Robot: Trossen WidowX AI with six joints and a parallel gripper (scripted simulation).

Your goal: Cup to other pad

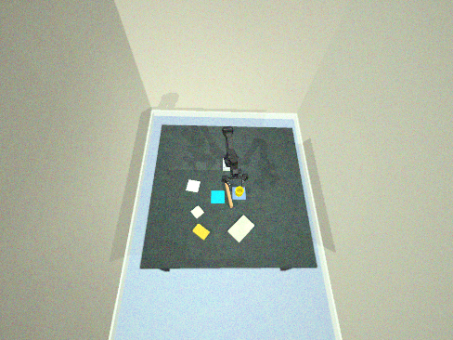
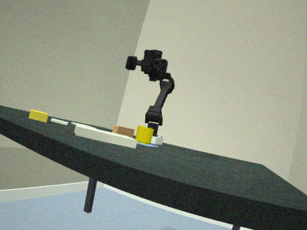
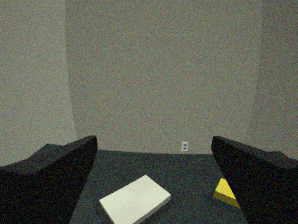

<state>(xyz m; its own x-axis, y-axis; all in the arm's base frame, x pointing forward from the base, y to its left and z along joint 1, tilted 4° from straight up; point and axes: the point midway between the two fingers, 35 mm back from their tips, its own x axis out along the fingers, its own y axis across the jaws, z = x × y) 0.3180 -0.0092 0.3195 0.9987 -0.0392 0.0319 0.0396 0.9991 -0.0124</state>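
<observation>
Right now my gripper tip is 100 mm past the yellow cup, 70 mm to the right of it and 300 mm above it. The rest, counted from my gripper tip: wooden bar (90 mm behind, 20 mm to the right, 320 mm below); light blue pad (100 mm behind, 70 mm to the left, 350 mm below); blue marble (80 mm behind, 80 mm to the left, 320 mm below).
</observation>
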